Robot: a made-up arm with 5 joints. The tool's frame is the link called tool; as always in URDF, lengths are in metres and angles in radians. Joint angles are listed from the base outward.
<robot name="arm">
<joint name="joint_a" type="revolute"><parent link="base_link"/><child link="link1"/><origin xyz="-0.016 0.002 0.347" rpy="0 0 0"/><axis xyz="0 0 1"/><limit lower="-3.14" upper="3.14"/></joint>
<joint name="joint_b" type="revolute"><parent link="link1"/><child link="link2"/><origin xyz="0.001 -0.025 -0.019" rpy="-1.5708 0 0"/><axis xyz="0 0 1"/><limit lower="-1.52" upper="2.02"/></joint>
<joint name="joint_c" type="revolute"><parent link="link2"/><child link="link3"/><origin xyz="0.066 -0.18 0.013" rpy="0 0 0"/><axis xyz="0 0 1"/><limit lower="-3.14" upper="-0.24"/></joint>
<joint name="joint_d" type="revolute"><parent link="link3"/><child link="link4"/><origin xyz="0.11 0.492 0.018" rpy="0 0 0"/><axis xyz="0 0 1"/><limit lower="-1.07" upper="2.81"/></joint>
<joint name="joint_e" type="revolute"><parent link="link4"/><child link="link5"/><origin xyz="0.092 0.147 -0.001" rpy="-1.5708 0 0"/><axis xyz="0 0 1"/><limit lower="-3.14" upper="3.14"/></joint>
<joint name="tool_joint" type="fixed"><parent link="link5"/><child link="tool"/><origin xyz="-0.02 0.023 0.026" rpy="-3.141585 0 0"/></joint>
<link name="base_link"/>
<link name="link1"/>
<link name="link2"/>
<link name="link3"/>
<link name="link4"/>
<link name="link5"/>
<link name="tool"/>
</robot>
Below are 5 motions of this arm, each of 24 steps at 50 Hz.
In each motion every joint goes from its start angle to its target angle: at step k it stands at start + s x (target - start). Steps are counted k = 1, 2, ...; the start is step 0. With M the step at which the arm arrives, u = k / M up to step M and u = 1 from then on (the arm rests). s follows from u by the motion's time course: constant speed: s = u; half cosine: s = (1 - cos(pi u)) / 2; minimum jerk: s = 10 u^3 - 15 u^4 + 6 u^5.
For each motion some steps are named. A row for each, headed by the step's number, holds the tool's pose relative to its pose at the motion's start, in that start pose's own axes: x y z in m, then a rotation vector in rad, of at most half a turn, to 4 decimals.
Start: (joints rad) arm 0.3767 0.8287 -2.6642 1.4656 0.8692
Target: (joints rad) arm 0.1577 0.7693 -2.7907 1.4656 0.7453
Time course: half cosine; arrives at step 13
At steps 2, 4, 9, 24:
2: 0.0080 -0.0052 0.0066 0.0051 -0.0104 -0.0046
4: 0.0296 -0.0204 0.0253 0.0185 -0.0399 -0.0170
9: 0.0970 -0.0807 0.0955 0.0561 -0.1529 -0.0584
24: 0.1183 -0.1056 0.1234 0.0659 -0.1985 -0.0728

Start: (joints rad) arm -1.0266 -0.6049 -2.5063 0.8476 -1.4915
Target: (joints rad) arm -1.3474 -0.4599 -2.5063 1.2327 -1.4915
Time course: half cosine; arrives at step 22
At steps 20, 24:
20: -0.0436 0.1433 -0.1093 0.4906 0.3284 0.1334
24: -0.0456 0.1463 -0.1107 0.5005 0.3360 0.1346

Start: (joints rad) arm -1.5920 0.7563 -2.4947 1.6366 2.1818
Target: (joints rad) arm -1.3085 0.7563 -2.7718 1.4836 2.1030
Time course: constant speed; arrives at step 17
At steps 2, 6, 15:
2: -0.0213 -0.0126 0.0203 0.0392 0.0323 0.0424
6: -0.0611 -0.0415 0.0619 0.1155 0.0999 0.1263
15: -0.1336 -0.1225 0.1589 0.2776 0.2668 0.3097

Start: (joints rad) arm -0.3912 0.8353 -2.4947 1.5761 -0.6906
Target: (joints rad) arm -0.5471 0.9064 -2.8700 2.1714 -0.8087
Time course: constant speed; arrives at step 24
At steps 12, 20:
12: -0.0734 -0.0115 0.0553 0.0953 0.1099 -0.0191
20: -0.1258 -0.0091 0.0919 0.1668 0.1755 -0.0322

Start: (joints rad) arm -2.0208 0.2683 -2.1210 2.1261 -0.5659
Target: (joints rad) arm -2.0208 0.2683 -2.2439 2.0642 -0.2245
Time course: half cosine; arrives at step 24
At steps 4, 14, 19, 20, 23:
4: -0.0012 0.0009 0.0040 -0.0065 -0.0105 -0.0229
14: -0.0119 0.0095 0.0374 -0.0516 -0.1045 -0.2146
19: -0.0174 0.0144 0.0528 -0.0667 -0.1524 -0.3054
20: -0.0182 0.0150 0.0549 -0.0685 -0.1590 -0.3177
23: -0.0195 0.0163 0.0584 -0.0713 -0.1706 -0.3390

